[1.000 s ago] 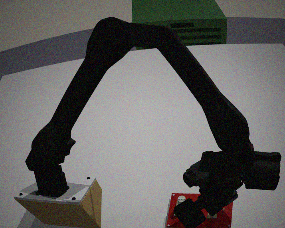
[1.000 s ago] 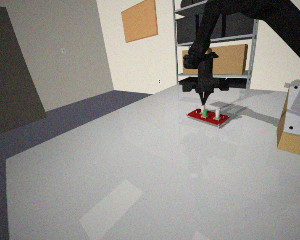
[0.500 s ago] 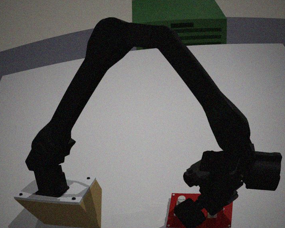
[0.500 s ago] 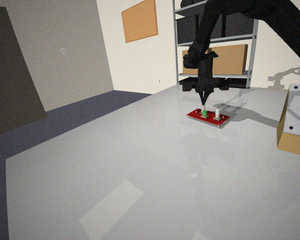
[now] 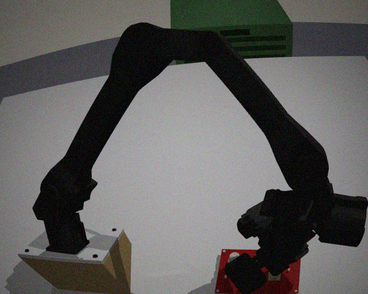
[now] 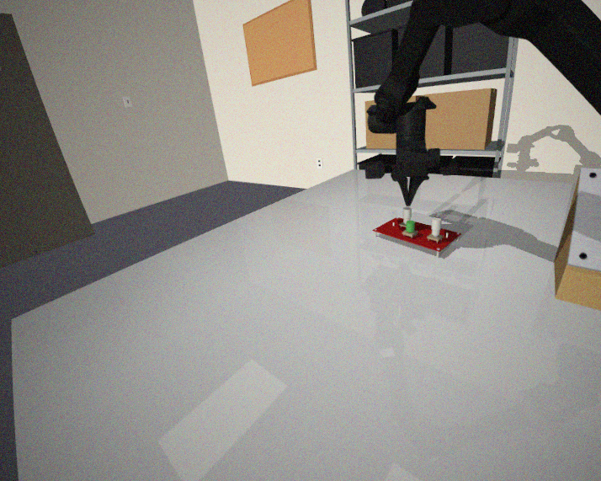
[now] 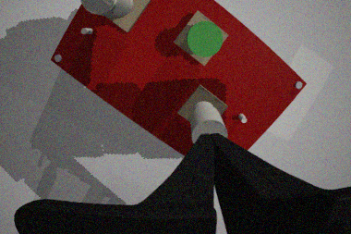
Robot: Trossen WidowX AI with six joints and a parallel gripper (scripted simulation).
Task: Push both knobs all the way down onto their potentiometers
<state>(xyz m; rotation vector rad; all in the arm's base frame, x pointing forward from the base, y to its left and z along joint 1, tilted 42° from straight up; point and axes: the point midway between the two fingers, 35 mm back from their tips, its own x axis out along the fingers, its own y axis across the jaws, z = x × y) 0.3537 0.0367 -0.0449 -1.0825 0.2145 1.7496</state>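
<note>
Right now my gripper tip is 3 cm above the white knob.
</note>
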